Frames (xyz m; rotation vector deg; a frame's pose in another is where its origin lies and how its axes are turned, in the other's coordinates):
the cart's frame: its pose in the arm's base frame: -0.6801 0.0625 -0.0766 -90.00 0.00 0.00
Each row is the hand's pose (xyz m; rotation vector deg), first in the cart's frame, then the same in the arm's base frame.
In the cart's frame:
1: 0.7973 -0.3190 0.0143 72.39 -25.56 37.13
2: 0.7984 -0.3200 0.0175 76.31 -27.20 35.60
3: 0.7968 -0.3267 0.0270 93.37 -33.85 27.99
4: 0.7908 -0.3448 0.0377 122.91 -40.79 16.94
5: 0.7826 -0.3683 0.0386 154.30 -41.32 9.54
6: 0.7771 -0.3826 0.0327 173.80 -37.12 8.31
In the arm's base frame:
1: 0.1172 0.0768 0.2424 -13.34 7.63 41.36
2: 0.1183 0.0800 0.2434 -9.51 5.49 41.06
3: 0.1167 0.0895 0.2501 7.26 -3.68 38.82
4: 0.1107 0.1002 0.2682 36.65 -13.91 33.67
5: 0.1025 0.1011 0.2917 67.60 -17.03 27.26
6: 0.0970 0.0952 0.3060 86.39 -14.59 23.01

